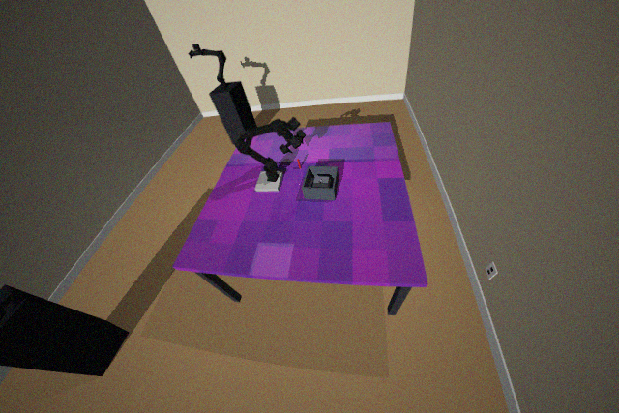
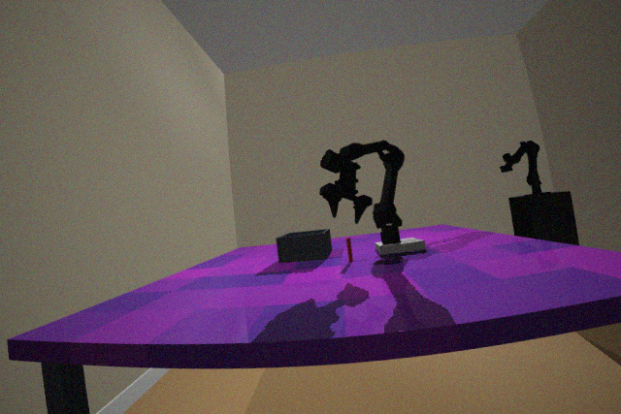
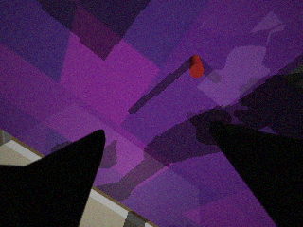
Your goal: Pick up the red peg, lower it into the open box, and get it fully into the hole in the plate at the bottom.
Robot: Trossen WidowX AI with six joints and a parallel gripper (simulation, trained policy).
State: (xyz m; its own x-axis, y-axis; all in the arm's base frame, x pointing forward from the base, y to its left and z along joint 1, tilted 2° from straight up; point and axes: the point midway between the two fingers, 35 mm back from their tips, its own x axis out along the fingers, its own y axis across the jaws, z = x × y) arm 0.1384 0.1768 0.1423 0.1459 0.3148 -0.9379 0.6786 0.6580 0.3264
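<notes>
Now: the red peg 100 mm below my gripper tip and 40 mm to the right of it. The rest, counted from my gripper tip: grey plate: 210 mm to the right, 200 mm ahead, 100 mm below; then dark box: 210 mm to the right, 200 mm ahead, 120 mm below.
</notes>
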